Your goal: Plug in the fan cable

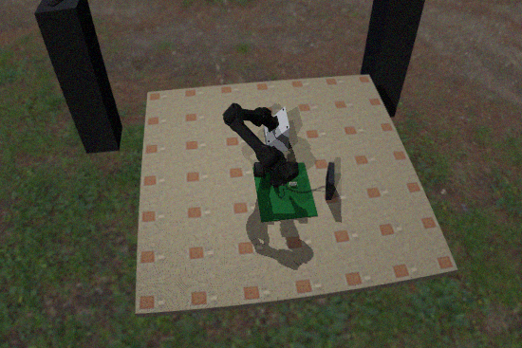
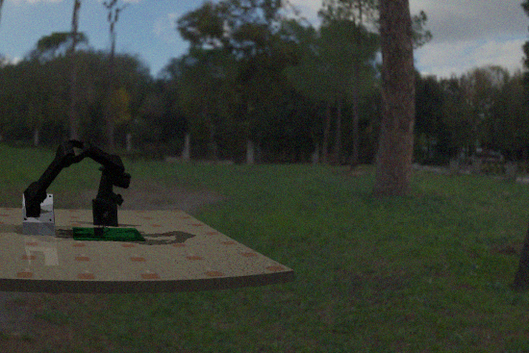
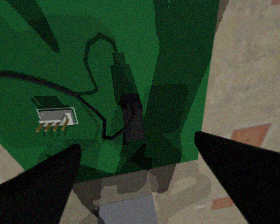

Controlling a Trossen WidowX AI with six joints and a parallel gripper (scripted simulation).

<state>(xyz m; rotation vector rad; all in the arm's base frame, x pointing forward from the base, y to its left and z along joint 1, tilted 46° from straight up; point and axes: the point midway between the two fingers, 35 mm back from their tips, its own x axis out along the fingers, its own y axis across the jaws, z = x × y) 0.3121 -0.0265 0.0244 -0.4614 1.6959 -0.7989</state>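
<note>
Now: the dark plug 4 cm below my gripper tip and 1 cm behind it. Round my gripper tip: black fan: 23 cm to the left, 5 cm ahead; then green board: 8 cm below, 4 cm to the left, 3 cm ahead.
</note>
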